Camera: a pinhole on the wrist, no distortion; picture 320 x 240 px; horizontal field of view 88.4 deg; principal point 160.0 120.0 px. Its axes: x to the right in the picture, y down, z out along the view. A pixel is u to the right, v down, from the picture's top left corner.
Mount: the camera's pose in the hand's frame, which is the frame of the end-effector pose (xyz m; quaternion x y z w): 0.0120 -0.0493 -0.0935 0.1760 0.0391 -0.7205 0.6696
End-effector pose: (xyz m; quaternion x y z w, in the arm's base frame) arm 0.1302 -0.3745 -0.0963 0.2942 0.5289 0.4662 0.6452
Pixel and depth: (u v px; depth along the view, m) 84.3 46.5 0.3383
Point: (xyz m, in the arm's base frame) 0.3575 -0.5213 0.0626
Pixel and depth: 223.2 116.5 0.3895
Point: 0.4320 -0.5422 -0.2694
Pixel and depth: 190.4 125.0 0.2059
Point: 0.2572 -0.4445 -0.1901
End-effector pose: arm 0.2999 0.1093 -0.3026 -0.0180 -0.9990 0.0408 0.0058
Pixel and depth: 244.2 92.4 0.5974
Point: 0.4962 -0.4299 -0.6159
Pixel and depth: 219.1 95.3 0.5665
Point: 0.4745 -0.3251 -0.6293
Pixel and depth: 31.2 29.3 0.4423
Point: 0.6022 0.2418 -0.7009
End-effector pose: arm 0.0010 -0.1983 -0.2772 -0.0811 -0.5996 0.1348 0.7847
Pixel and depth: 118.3 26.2 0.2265
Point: -0.1406 -0.2964 -0.3780
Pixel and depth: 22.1 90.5 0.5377
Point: -0.5777 -0.0491 -0.3604
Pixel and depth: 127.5 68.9 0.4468
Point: -0.3553 -0.3523 -0.3592
